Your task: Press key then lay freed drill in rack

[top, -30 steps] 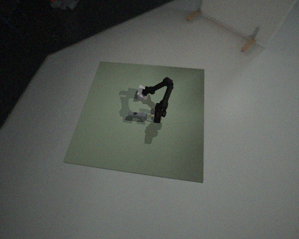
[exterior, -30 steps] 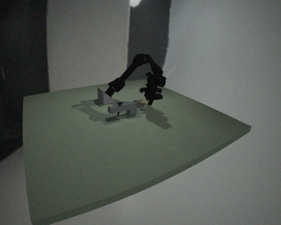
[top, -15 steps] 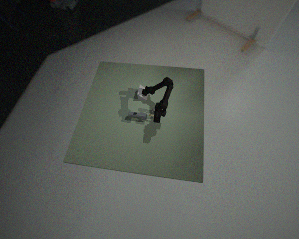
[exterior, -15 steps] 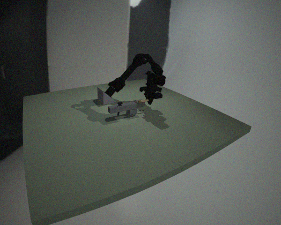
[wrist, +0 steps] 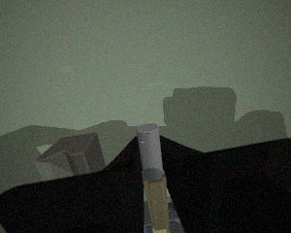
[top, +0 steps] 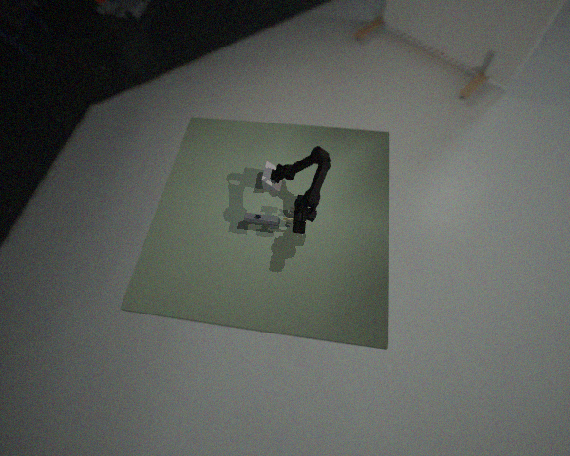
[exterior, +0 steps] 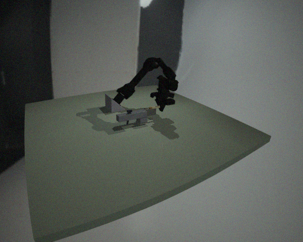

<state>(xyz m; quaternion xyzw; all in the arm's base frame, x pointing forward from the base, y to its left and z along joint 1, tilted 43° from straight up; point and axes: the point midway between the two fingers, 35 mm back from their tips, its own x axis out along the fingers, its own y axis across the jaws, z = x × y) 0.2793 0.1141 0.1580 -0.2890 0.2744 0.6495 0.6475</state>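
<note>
Right now the drill is 40 mm to the right of my gripper tip and 30 mm above it. Also, from my gripper tip: rack 70 mm behind, 40 mm to the right, 20 mm below; grey block 10 mm ahead, 200 mm to the right; dark key 10 mm ahead, 230 mm to the right, 10 mm above.
</note>
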